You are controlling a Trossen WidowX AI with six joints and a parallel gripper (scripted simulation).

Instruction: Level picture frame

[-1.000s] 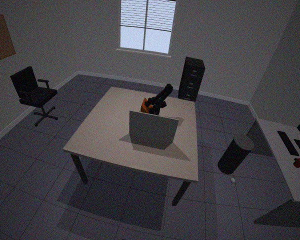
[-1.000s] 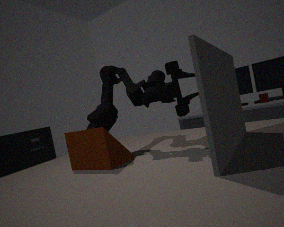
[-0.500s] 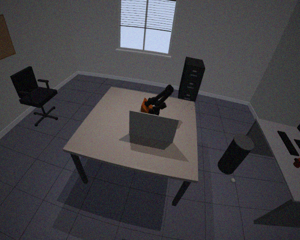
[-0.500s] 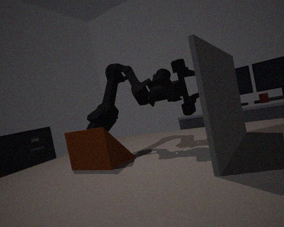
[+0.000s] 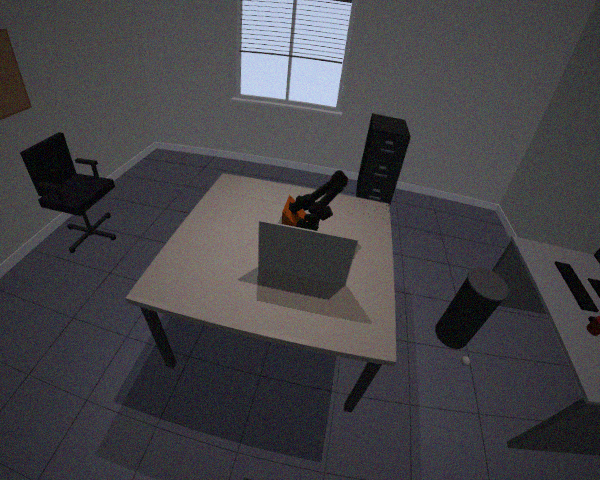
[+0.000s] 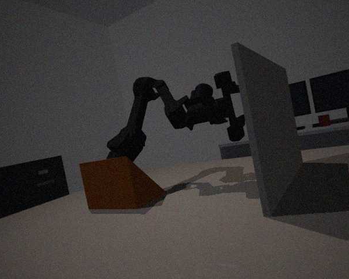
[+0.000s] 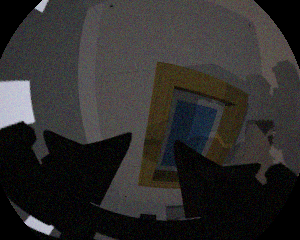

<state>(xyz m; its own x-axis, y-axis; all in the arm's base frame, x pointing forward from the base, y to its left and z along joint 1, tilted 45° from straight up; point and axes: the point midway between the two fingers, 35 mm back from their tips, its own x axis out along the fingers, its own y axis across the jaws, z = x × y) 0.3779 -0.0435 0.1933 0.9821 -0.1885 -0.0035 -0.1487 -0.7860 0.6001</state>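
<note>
My gripper tip is 20 mm short of the picture frame, 10 mm to the right of it and 50 mm above it. Also, from my gripper tip: wall panel: 20 mm ahead, 10 mm to the right, 60 mm below.
</note>
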